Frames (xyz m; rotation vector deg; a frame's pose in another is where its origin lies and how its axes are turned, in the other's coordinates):
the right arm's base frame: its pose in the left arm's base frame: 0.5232 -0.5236 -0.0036 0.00 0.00 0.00
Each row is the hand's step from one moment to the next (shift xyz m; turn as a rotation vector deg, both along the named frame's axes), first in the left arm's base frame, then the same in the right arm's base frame.
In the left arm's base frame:
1: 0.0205 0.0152 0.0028 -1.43 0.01 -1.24
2: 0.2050 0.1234 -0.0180 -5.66 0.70 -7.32
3: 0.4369 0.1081 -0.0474 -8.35 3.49 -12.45
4: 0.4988 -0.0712 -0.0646 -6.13 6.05 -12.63
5: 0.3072 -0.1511 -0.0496 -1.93 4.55 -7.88
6: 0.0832 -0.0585 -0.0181 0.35 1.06 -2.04
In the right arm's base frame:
1: 0.0205 0.0152 0.0028 -1.43 0.01 -1.24
2: 0.2050 0.1234 -0.0180 -5.66 0.70 -7.32
3: 0.4369 0.1081 -0.0474 -8.35 3.49 -12.45
4: 0.4988 -0.0712 -0.0646 -6.13 6.05 -12.63
5: 0.3072 -0.1511 -0.0496 -1.93 4.55 -7.88
6: 0.0832 -0.0585 -0.0181 0.35 1.06 -2.04

